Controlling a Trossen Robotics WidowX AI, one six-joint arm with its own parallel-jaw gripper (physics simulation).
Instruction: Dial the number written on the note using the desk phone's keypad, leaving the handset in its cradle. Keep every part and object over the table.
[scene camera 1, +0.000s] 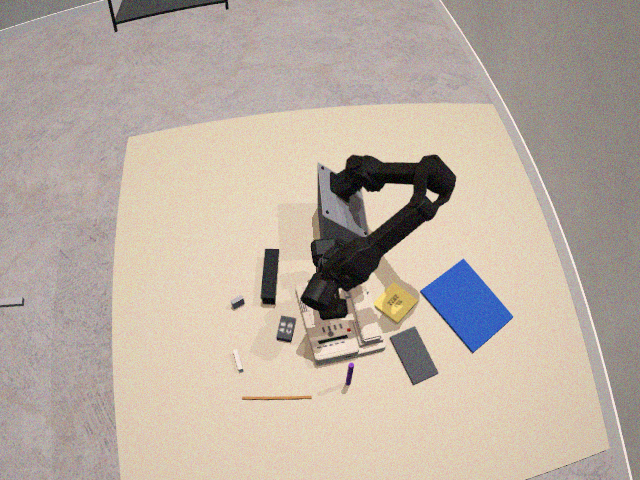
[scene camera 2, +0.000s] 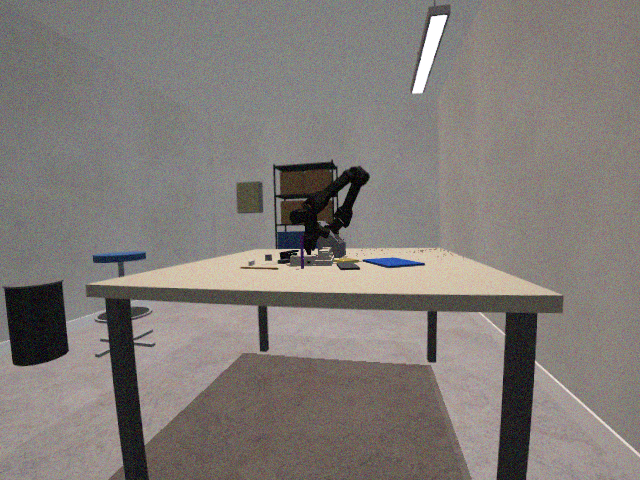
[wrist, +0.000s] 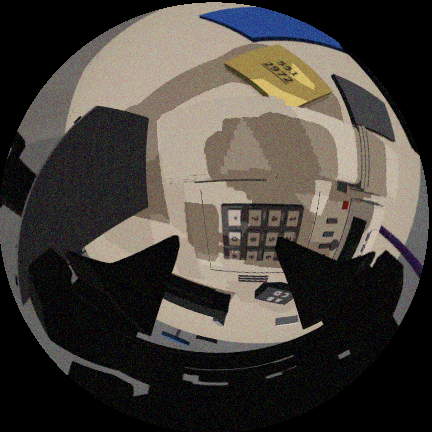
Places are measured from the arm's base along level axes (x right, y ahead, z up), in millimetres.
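Pixels of known places: gripper, fingertip midpoint: (scene camera 2: 311, 253) (wrist: 228, 241); arm's base at its link origin: (scene camera 1: 339, 187) (scene camera 2: 331, 229).
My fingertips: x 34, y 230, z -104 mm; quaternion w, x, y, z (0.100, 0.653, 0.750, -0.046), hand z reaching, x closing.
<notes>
For each thing: its top centre in the pictures, then the offset to it from my fingertips.
- cream desk phone at its top centre: (wrist: 322, 223) (scene camera 1: 340, 312) (scene camera 2: 313, 253) dx -36, dy +65, dz +7 mm
- keypad at its top centre: (wrist: 262, 239) dx -6, dy +26, dz -5 mm
- yellow note at its top centre: (wrist: 282, 69) (scene camera 1: 395, 302) (scene camera 2: 346, 259) dx -174, dy +23, dz -25 mm
- purple marker at its top centre: (scene camera 1: 351, 364) (scene camera 2: 301, 234) dx -54, dy +239, dz +95 mm
- blue flat item at its top centre: (scene camera 1: 469, 304) (scene camera 2: 391, 261) dx -373, dy +37, dz -27 mm
- dark slab at its top centre: (scene camera 1: 414, 355) (scene camera 2: 347, 265) dx -216, dy +172, dz -28 mm
- black bar at its top centre: (wrist: 180, 302) (scene camera 1: 269, 272) (scene camera 2: 289, 251) dx +134, dy -43, dz +5 mm
- lettered block at its top centre: (wrist: 277, 296) (scene camera 1: 286, 327) dx +93, dy +95, dz -20 mm
- orange stick at its top centre: (scene camera 1: 276, 397) dx +114, dy +282, dz -29 mm
The cream desk phone (scene camera 1: 336, 349) (scene camera 2: 310, 260) (wrist: 193, 194) stands on the table. Its handset (scene camera 1: 370, 332) (wrist: 345, 150) lies in the cradle along one side. The keypad (wrist: 261, 229) shows in the wrist view; the right finger covers its 3 key and part of the 2 key. The yellow note (scene camera 1: 396, 302) (wrist: 280, 75) beside the phone reads 551 2972. My gripper (scene camera 2: 309, 250) (wrist: 228, 241) is open and empty, pointing down over the phone. In the wrist view, the right fingertip overlaps the 5 and 2 edges; its height above the keys cannot be told. The fingertips are hidden in scene camera 1.
A purple marker (scene camera 1: 349, 374) (scene camera 2: 302, 253) stands upright before the phone. A blue flat item (scene camera 1: 466, 305) and a dark slab (scene camera 1: 414, 355) lie beyond the note. A black bar (scene camera 1: 269, 276), a lettered block (scene camera 1: 286, 329), two small blocks and an orange stick (scene camera 1: 276, 397) lie nearby.
</notes>
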